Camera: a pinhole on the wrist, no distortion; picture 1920 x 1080 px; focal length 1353.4 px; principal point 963.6 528.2 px. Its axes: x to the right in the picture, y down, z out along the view. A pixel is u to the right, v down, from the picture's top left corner.
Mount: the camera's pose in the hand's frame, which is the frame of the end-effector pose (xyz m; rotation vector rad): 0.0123 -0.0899 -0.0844 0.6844 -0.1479 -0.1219
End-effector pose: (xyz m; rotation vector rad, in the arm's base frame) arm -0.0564 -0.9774 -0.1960 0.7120 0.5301 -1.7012
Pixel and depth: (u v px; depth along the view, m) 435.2 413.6 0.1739
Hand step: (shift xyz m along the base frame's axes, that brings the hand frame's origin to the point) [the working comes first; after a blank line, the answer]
In the camera's frame: -0.0679 -0.0147 0.1739

-0.1848 0.0849 0.0795
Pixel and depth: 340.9 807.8 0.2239
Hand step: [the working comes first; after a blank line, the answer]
In the camera's frame: -0.1030 0.0463 0.2239

-0.1711 0.0573 0.1602
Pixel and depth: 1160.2 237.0 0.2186
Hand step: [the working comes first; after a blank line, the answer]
In the camera's frame: 0.0318 -0.0470 0.2186

-0.2693 0.0243 0.0330
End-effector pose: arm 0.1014 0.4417 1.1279 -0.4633 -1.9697 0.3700
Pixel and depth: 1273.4 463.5 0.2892
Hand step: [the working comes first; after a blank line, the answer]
In the camera's frame: 0.0662 -0.0138 0.2892

-0.1775 -0.2499 0.0949
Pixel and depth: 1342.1 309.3 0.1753
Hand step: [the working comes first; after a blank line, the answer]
In the camera's frame: 0.0490 -0.0284 0.1753

-0.0798 -0.1890 0.1098
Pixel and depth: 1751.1 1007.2 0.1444
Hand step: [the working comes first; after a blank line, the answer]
In the camera's frame: 0.0840 0.0511 0.1444

-0.1131 -0.1039 0.0986
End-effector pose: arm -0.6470 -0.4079 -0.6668 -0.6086 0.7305 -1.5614
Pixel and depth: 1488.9 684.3 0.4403
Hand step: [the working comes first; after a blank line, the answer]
In the camera's frame: 0.1709 0.0508 0.4403

-0.0199 -0.1182 0.4592
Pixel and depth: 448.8 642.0 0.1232
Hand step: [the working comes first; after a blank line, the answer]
In the camera's frame: -0.0469 0.0104 0.1232

-0.0842 0.0612 0.1226
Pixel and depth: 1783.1 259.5 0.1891
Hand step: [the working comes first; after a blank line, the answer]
In the camera's frame: 0.1145 -0.0375 0.1891

-0.1427 -0.0798 0.2193
